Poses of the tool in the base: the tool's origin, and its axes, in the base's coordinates. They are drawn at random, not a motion.
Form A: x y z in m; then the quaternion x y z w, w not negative.
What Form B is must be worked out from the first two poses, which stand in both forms.
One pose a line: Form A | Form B
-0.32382 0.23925 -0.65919 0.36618 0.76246 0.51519 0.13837 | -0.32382 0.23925 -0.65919 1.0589 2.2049 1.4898
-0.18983 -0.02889 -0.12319 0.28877 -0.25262 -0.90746 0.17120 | -0.18983 -0.02889 -0.12319 0.8199 -0.7173 -2.5767
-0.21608 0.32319 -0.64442 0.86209 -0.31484 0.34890 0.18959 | -0.21608 0.32319 -0.64442 2.4234 -0.8850 0.9808
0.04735 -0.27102 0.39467 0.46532 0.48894 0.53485 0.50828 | 0.04735 -0.27102 0.39467 1.1213 1.1782 1.2888
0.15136 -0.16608 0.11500 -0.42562 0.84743 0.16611 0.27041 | 0.15136 -0.16608 0.11500 -1.1468 2.2833 0.4476
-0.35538 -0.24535 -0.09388 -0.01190 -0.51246 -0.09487 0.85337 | -0.35538 -0.24535 -0.09388 -0.0250 -1.0782 -0.1996
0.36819 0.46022 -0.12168 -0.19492 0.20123 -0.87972 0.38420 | 0.36819 0.46022 -0.12168 -0.4968 0.5128 -2.2420
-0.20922 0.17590 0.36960 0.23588 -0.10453 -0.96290 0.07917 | -0.20922 0.17590 0.36960 0.7059 -0.3128 -2.8814
